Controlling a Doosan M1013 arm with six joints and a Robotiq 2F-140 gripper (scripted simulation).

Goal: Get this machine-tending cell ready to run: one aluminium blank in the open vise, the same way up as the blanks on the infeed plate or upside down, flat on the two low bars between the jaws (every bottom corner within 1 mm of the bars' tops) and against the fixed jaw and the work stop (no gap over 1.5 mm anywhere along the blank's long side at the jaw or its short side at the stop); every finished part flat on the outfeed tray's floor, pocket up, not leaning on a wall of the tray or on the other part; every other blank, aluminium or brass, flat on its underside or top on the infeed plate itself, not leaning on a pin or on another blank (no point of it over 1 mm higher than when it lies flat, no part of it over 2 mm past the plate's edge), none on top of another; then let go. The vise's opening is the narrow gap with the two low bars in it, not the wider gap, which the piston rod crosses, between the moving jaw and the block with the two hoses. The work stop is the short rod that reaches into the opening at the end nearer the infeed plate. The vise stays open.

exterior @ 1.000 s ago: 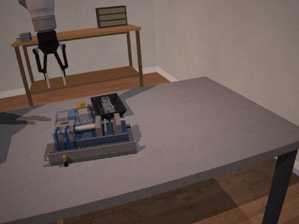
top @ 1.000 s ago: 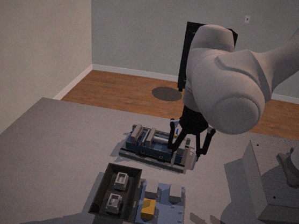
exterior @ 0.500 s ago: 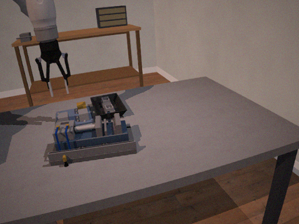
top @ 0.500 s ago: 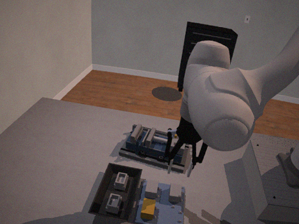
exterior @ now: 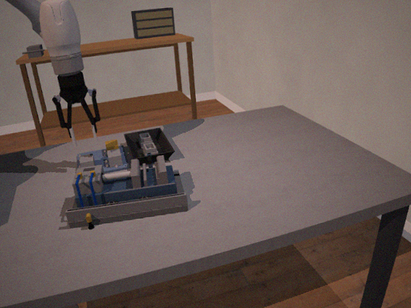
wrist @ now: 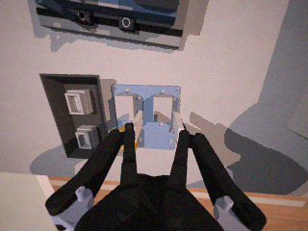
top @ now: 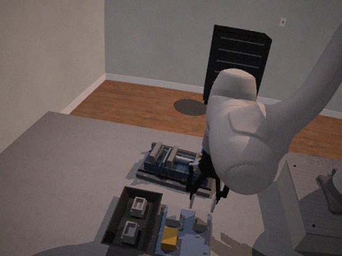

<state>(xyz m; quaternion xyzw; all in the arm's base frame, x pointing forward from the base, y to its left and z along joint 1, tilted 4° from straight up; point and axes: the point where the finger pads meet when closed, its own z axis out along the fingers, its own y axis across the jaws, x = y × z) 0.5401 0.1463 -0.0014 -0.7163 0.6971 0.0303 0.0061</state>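
The infeed plate is 12 cm below my hand, 5 cm to the left of it and 4 cm ahead of it. Also, from my hand: blue vise (24 cm to the right, 11 cm ahead, 8 cm below); then brass blank (10 cm below, 9 cm to the left, 8 cm ahead); then aluminium blank (10 cm below, 8 cm ahead).
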